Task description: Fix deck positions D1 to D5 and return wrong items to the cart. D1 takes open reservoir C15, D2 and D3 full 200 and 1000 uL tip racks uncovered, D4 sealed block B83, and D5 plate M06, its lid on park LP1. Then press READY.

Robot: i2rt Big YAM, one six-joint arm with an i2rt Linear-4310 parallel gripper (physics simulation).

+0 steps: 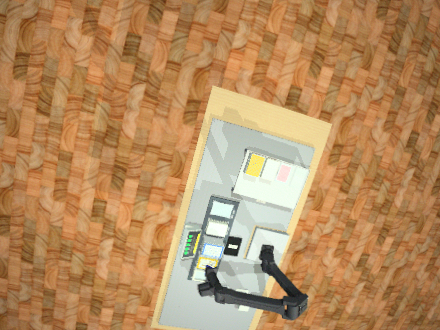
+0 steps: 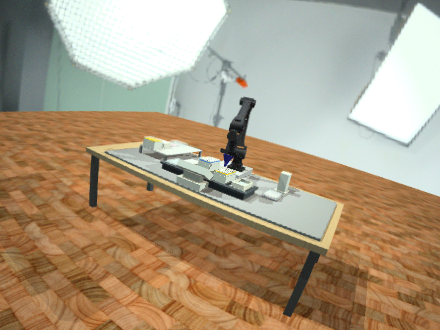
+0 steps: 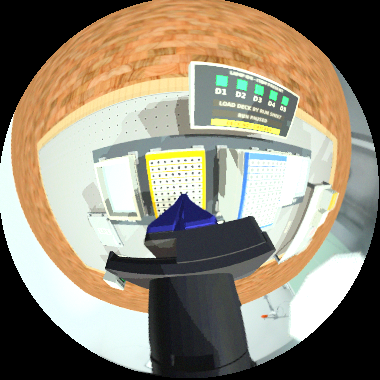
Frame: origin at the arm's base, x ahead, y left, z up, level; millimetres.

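Seen in the pictures: gripper, fingertip midpoint: (image 1: 207, 265) (image 2: 224, 166) (image 3: 184, 196); arm's base at its link origin: (image 1: 266, 252) (image 2: 236, 168).
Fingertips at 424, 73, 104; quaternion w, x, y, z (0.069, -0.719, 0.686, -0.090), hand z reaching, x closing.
Offsets run from my fingertips to a thing's top centre, as dx, dy, dz. "*": to the spot under its first point. Level surfaces: height alone.
My gripper (image 1: 208, 268) (image 2: 227, 160) (image 3: 184, 196) is shut and empty. Its blue fingertips are over the near part of the yellow-rimmed tip rack @[-6, +10, -21] (image 1: 207, 262) (image 3: 178, 175) at D2; contact cannot be told. The open reservoir @[+4, +132, -55] (image 1: 199, 275) (image 2: 242, 185) (image 3: 119, 185) sits at D1. The uncovered blue-rimmed tip rack @[-18, -115, +20] (image 1: 212, 250) (image 3: 265, 187) sits at D3. A pale block @[-26, -238, -39] (image 1: 218, 228) sits at D4 and a pale plate @[-39, -362, -72] (image 1: 222, 209) at D5; their labels are unreadable. The status panel @[* +126, -122, -12] (image 1: 190, 245) (image 3: 242, 105) shows green lights for D1 to D5.
The cart @[-325, -604, -67] (image 1: 270, 194) (image 3: 302, 225) holds yellow, white and pink items. A black box @[-179, -80, -119] (image 1: 233, 246) with a white label lies beside the dark deck @[dz -86] (image 1: 235, 205). A flat pale piece @[-145, +299, -115] (image 2: 272, 194) (image 3: 106, 230) and an upright pale box @[-325, +323, -3] (image 2: 285, 181) (image 3: 115, 280) stand beyond D1.
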